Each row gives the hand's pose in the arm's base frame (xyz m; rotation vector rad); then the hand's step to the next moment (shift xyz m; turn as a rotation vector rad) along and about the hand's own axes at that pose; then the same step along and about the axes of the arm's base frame.
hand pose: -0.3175 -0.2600 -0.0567 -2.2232 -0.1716 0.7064
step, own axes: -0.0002 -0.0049 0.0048 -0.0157 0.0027 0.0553
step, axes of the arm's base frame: -0.0023 0.0064 0.0010 -0.0432 0.0286 -0.0250
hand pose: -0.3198 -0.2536 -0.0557 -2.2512 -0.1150 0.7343
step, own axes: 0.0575 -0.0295 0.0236 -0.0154 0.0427 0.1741
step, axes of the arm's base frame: 0.0391 0.0530 -0.0199 -0.1125 0.0757 -0.1183
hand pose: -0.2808 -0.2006 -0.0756 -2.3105 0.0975 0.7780
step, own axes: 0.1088 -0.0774 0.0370 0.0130 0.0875 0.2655
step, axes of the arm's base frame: 0.0913 0.0975 -0.0368 -0.1478 0.1035 -0.2139
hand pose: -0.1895 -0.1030 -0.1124 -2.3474 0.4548 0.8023
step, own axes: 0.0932 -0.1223 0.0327 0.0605 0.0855 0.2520
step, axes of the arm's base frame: 0.1163 0.1023 -0.0271 -0.1050 0.0906 -0.2350
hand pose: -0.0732 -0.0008 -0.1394 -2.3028 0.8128 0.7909
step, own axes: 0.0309 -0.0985 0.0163 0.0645 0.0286 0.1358
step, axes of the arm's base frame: 0.0823 0.0644 -0.0015 -0.0241 0.0490 -0.1430
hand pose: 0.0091 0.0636 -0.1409 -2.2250 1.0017 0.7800
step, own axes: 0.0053 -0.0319 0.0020 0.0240 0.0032 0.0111
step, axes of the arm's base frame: 0.0276 0.0167 0.0032 0.0076 -0.0050 -0.0250
